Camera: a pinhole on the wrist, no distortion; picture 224 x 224 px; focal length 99.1 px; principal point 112.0 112.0 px. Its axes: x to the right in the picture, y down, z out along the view. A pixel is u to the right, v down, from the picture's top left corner.
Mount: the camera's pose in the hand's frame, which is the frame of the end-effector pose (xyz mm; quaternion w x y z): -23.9 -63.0 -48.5 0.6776 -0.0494 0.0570 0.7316
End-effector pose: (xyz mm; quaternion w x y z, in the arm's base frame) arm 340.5 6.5 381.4 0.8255 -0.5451 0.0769 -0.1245
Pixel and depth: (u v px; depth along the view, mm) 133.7 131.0 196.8
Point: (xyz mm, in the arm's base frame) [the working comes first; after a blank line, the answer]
In the camera's frame: 43.1 37.7 196.8

317.0 150.8 430.4
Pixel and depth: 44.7 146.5 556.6
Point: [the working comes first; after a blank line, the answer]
In the camera's frame: -378.0 193.8 556.6

266.1 417.3 937.8
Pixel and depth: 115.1 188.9 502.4
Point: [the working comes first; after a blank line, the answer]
In the camera's frame: 15.7 389.9 502.4

65.4 523.4 557.2
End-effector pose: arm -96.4 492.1 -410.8 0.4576 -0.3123 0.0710 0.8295
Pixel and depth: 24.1 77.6 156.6
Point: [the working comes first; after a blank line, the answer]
In the camera's frame: -138.9 -54.4 156.6

-31.3 671.3 -305.9
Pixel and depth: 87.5 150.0 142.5
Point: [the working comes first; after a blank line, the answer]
In the camera's frame: -35.2 54.6 142.5

-47.5 524.2 -275.3
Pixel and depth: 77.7 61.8 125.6
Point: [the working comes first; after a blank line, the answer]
In the camera's frame: -43.5 -63.6 125.6

-83.9 602.9 -357.9
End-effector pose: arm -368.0 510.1 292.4 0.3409 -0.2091 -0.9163 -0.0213
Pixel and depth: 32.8 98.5 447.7
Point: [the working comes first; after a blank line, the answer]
In the camera's frame: -357.8 -61.0 447.7

-825.1 302.3 27.8
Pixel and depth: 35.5 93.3 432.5
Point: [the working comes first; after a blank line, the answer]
In the camera's frame: -333.9 -81.6 432.5

-817.0 326.6 51.8
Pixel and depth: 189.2 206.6 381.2
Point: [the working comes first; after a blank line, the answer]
In the camera's frame: 297.0 363.9 381.2

-166.0 649.2 -215.1
